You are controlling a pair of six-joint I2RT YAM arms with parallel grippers.
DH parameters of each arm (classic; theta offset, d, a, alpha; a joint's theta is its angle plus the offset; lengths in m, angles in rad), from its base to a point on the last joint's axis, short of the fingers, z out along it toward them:
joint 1: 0 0.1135 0.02 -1.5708
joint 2: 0 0 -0.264 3.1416
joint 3: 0.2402 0 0.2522 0
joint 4: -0.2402 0 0.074 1.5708
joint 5: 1.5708 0 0 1.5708
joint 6: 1.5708 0.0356 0 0
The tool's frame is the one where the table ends.
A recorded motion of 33 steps. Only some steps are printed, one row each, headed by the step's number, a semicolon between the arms.
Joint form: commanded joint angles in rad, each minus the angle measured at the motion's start. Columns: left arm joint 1, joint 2, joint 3, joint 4, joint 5, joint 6; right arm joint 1, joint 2, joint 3, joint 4, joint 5, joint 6.
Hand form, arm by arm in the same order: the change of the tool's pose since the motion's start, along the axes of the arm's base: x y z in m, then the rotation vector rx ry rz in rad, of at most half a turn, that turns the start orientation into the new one. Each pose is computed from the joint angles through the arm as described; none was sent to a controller.
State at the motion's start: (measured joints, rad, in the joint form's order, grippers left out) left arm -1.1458 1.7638 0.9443 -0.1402 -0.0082 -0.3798; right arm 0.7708 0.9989 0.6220 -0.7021 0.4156 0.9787
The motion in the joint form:
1: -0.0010 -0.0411 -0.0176 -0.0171 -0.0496 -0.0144; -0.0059 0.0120 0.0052 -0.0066 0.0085 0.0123
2: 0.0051 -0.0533 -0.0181 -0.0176 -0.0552 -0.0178; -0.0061 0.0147 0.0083 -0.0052 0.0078 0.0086
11: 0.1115 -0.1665 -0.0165 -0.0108 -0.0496 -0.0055; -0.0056 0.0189 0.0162 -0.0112 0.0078 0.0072
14: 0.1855 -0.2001 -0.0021 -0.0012 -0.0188 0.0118; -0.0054 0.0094 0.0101 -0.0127 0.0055 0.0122
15: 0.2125 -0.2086 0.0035 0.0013 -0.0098 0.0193; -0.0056 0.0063 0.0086 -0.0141 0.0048 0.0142
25: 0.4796 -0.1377 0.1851 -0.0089 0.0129 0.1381; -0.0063 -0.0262 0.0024 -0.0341 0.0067 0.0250
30: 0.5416 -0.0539 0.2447 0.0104 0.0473 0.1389; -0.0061 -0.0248 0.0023 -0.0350 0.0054 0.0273
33: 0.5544 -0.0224 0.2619 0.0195 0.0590 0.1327; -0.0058 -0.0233 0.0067 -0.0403 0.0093 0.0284
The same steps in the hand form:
1: -0.0016 0.0069 0.0073 0.0070 -0.0322 0.0394; 0.0017 -0.0002 -0.0006 -0.0075 0.0044 -0.0198
2: 0.0002 0.0085 0.0110 -0.0022 -0.0390 0.0516; 0.0022 0.0003 0.0000 -0.0079 0.0036 -0.0167
11: 0.0286 0.0304 0.0475 -0.1074 -0.0957 0.1468; 0.0028 0.0010 0.0014 -0.0104 0.0052 -0.0151
14: 0.0484 0.0428 0.0631 -0.1602 -0.1166 0.1882; 0.0014 -0.0002 0.0010 -0.0046 0.0053 -0.0178
15: 0.0556 0.0476 0.0678 -0.1739 -0.1255 0.2036; 0.0010 -0.0007 0.0009 -0.0029 0.0056 -0.0193
25: 0.1454 0.0874 0.1024 -0.1938 -0.2630 0.3666; -0.0031 -0.0048 0.0031 0.0067 0.0000 -0.0296
30: 0.1746 0.0933 0.0939 -0.1996 -0.2485 0.4037; -0.0031 -0.0047 0.0028 0.0072 0.0025 -0.0307
33: 0.1829 0.0932 0.0888 -0.2031 -0.2369 0.4128; -0.0029 -0.0046 0.0037 0.0037 0.0018 -0.0331

